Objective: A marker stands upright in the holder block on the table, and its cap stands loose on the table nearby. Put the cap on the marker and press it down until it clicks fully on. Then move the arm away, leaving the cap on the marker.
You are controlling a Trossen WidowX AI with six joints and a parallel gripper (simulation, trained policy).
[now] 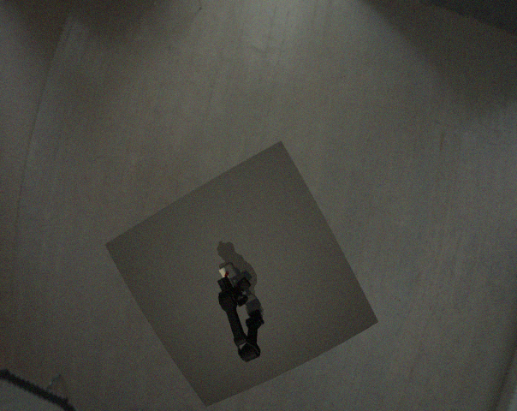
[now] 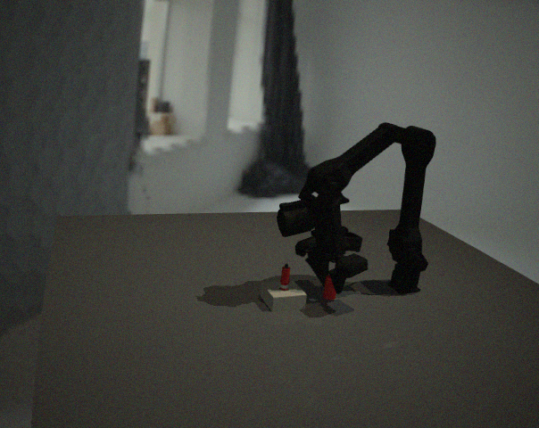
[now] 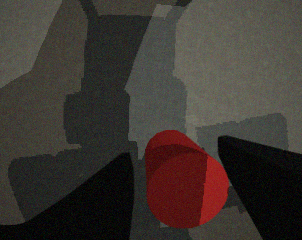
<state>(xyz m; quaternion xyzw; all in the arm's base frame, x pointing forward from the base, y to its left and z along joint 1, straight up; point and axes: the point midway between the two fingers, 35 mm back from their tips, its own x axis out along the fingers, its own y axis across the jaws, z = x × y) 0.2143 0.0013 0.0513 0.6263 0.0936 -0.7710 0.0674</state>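
My gripper tip is now 12 cm short of the red marker and 5 cm below it. From my gripper tip the other things lie so: holder block 12 cm ahead; then red cap 1 cm ahead, 1 cm above.
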